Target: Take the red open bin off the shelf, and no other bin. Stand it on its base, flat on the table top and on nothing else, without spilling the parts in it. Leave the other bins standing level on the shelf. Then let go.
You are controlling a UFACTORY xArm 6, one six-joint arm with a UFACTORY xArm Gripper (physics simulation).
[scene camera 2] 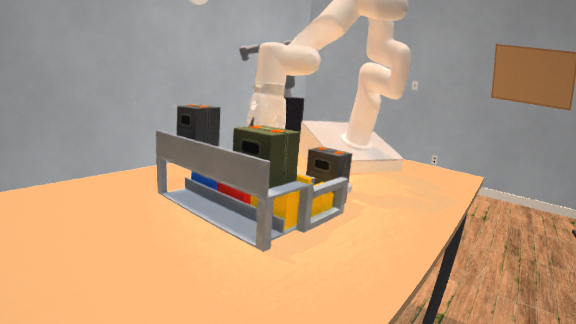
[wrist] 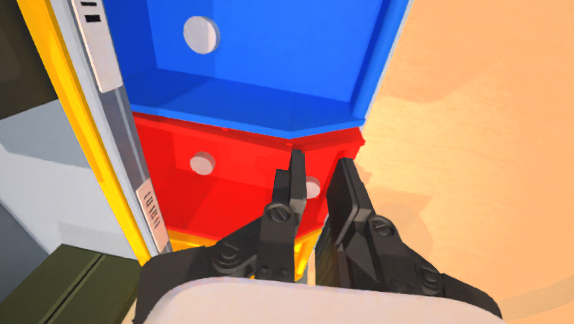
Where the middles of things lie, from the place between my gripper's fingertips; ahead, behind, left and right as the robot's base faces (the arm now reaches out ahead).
Labels:
My hand is 5 cm short of the red open bin [wrist: 235, 193], 4 cm above it and 3 cm to the right of it. Also, from my hand: blue bin [wrist: 289, 76]: 8 cm to the right, 4 cm below, 4 cm ahead; then yellow bin [scene camera 2: 286, 206]: 15 cm to the left, 6 cm ahead, 4 cm below.

